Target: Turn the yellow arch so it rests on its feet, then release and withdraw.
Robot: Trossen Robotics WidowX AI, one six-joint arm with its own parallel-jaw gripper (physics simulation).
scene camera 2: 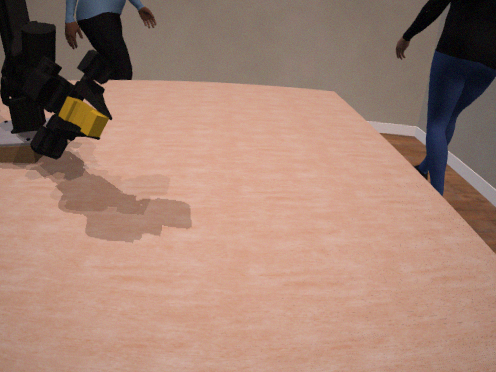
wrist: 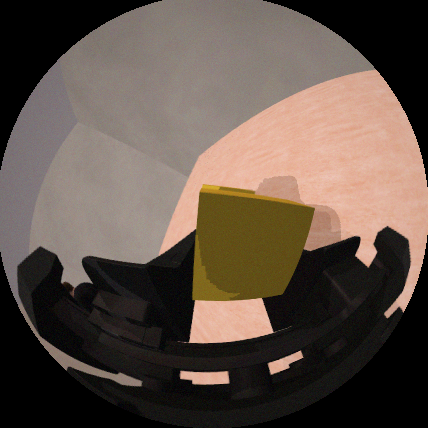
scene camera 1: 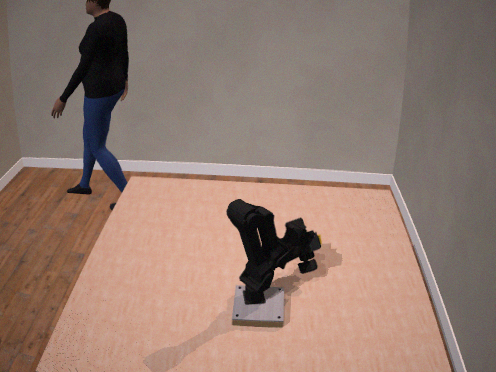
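Observation:
The yellow arch (scene camera 2: pixel 84 118) (wrist: pixel 250 245) is held tilted in the air above the table, and its shadow lies apart from it on the table. In scene camera 1 a small yellow bit of the arch (scene camera 1: pixel 319 239) shows past the black fingers. My gripper (scene camera 2: pixel 82 114) (wrist: pixel 221 233) is shut on the arch, with one black finger on either side. In the wrist view a broad flat face of the arch faces the camera. The far side of the arch is hidden there.
The pale wooden table (scene camera 1: pixel 165 240) (scene camera 2: pixel 300 225) (wrist: pixel 350 130) carries the arm's grey base plate (scene camera 1: pixel 258 312). A person in black and blue (scene camera 1: pixel 103 60) (scene camera 2: pixel 440 100) stands beyond the table edge. Another person in dark trousers (scene camera 2: pixel 107 40) shows behind the arm.

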